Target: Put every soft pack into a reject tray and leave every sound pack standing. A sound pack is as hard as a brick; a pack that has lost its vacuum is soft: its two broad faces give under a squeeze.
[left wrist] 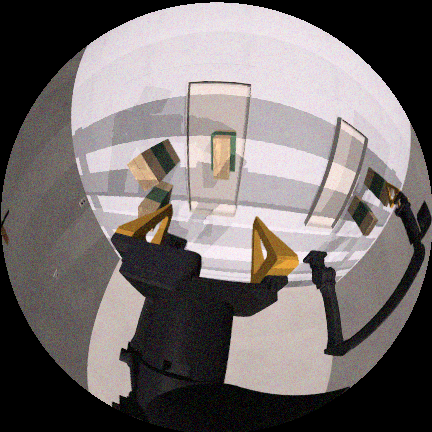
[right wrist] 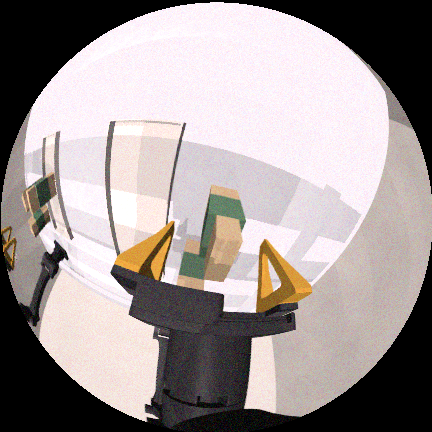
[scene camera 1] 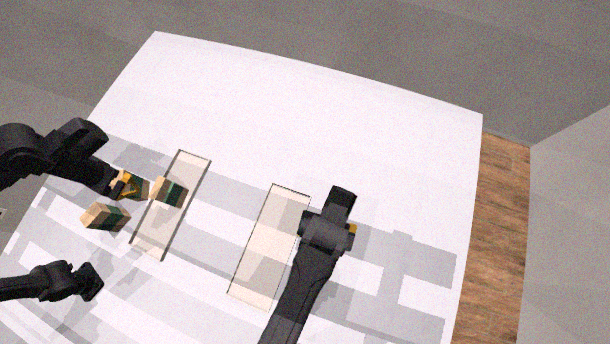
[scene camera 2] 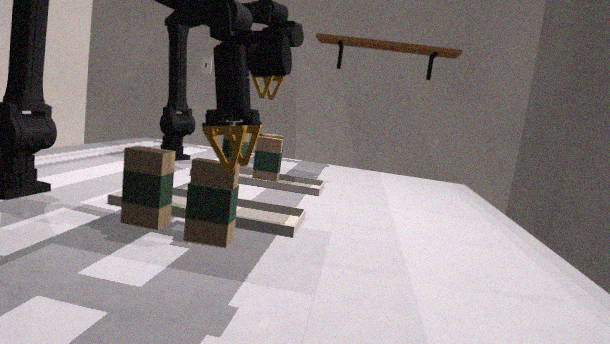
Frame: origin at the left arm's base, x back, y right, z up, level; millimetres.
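Seen in the pictures: left gripper, between the fingertips: (left wrist: 212,213) (scene camera 1: 126,184) (scene camera 2: 266,98); right gripper, between the fingertips: (left wrist: 390,186) (right wrist: 219,234) (scene camera 2: 237,168); left arm's base, origin of its link: (left wrist: 171,240) (right wrist: 61,248) (scene camera 1: 89,281); right arm's base, origin of its link: (left wrist: 314,255) (scene camera 2: 15,191).
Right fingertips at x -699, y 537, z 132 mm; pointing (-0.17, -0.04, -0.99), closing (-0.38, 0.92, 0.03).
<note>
Pixels of each thing's top centre, then the offset from my right fingertips to it.
- green-banded tan pack, centre of its top: (left wrist: 221,159) (scene camera 2: 270,137) (right wrist: 28,202) (scene camera 1: 156,187) dx +248, dy -489, dz +11 mm
- standing pack, centre of its top: (right wrist: 220,263) (scene camera 2: 216,161) (left wrist: 389,197) dx +29, dy +22, dz +8 mm
- right tray, centre of its top: (right wrist: 132,218) (scene camera 2: 210,202) (scene camera 1: 269,243) (left wrist: 342,182) dx +147, dy -116, dz -110 mm
My left gripper (scene camera 1: 129,185) (scene camera 2: 268,95) (left wrist: 212,213) is open, high above the left packs. A green-banded tan pack (scene camera 1: 170,191) (scene camera 2: 267,157) (left wrist: 221,156) stands upright in the left tray (scene camera 1: 150,240) (left wrist: 215,95). Two packs stand left of it, one (scene camera 1: 106,217) (left wrist: 154,164) and another (scene camera 1: 141,190) (left wrist: 159,196). My right gripper (scene camera 2: 234,162) (right wrist: 219,234) is open, its fingers on either side of the top of a standing pack (scene camera 2: 211,202) (right wrist: 229,240). Another pack (scene camera 2: 147,187) (right wrist: 192,265) stands beside it. In scene camera 1 the right arm hides both.
The right tray (scene camera 1: 270,240) (scene camera 2: 285,220) (right wrist: 142,165) holds no pack and lies beside the right packs. A dark arm-like fixture (scene camera 1: 55,280) reaches over the table's left side. A wooden shelf (scene camera 2: 390,46) is on the wall.
</note>
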